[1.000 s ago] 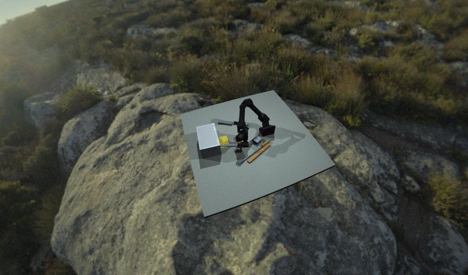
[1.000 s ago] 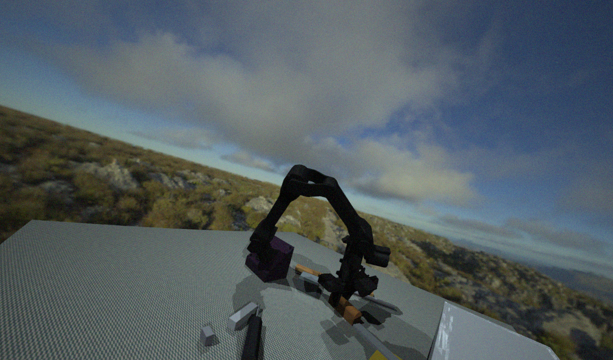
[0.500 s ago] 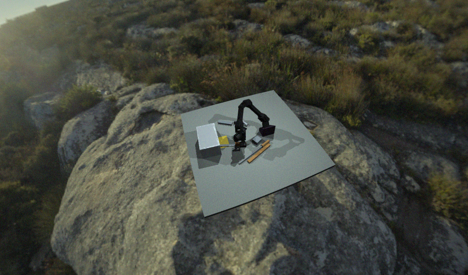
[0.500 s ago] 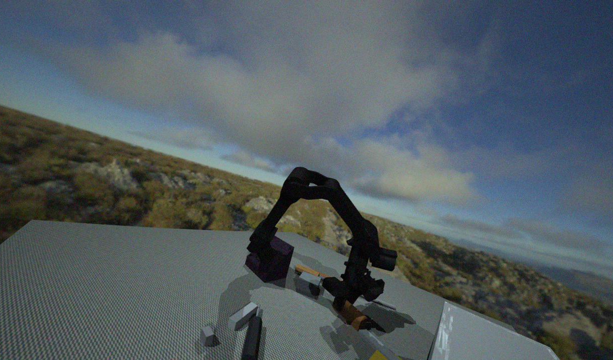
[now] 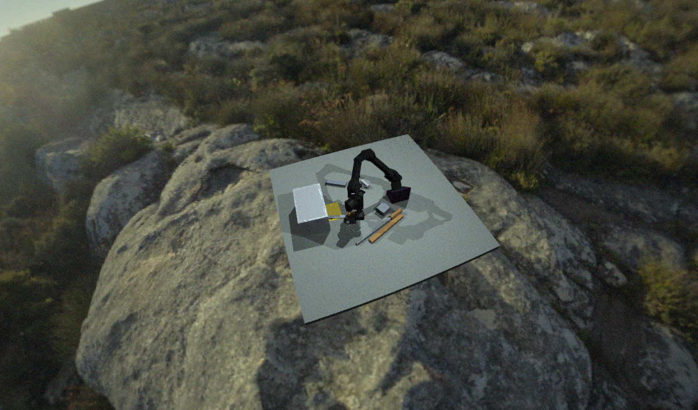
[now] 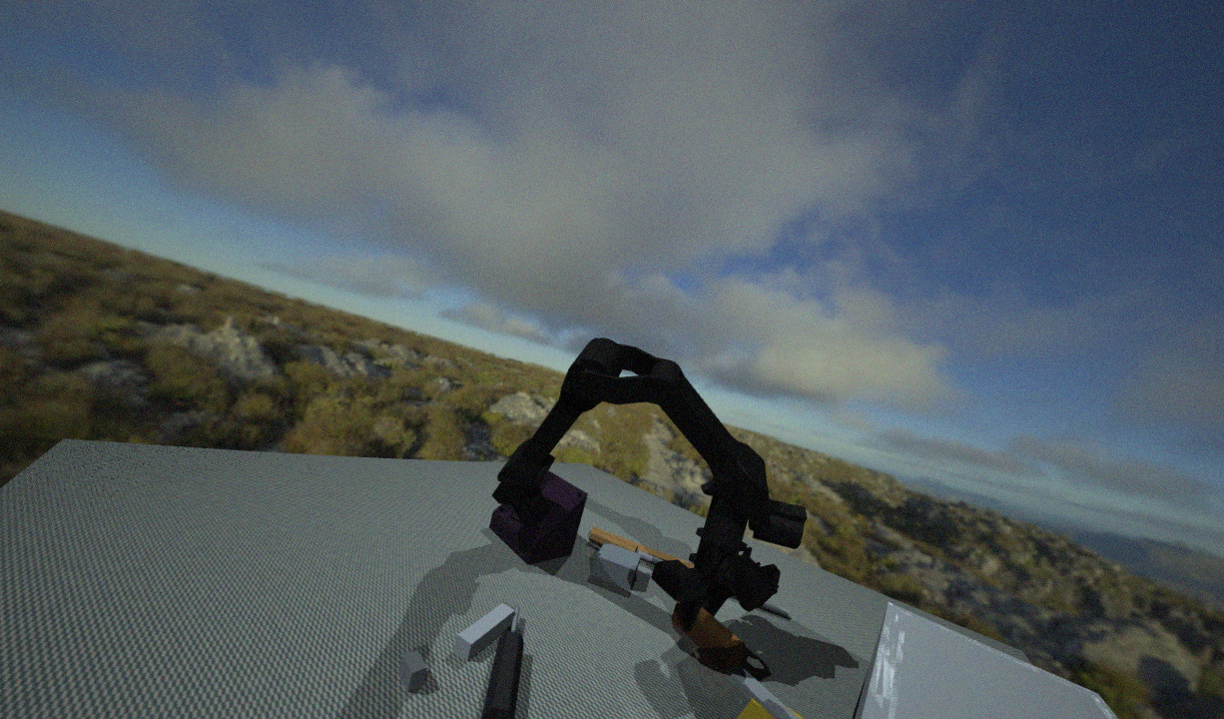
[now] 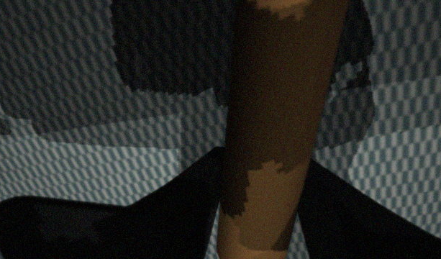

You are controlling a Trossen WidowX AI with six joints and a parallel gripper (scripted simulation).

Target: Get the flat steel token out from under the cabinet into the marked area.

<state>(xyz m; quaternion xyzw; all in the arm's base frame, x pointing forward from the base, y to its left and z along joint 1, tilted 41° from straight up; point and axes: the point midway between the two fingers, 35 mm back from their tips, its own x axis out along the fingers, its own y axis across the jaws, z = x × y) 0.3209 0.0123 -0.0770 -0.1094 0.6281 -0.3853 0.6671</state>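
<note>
The grey block lies 170 mm behind my gripper tip, 30 mm to the left of it and 10 mm above it. The rest, counted from my gripper tip: grey bar (160 mm behind, 260 mm to the right); small grey cube (150 mm behind, 350 mm to the right); wooden stick (120 mm behind, 170 mm to the left).
</note>
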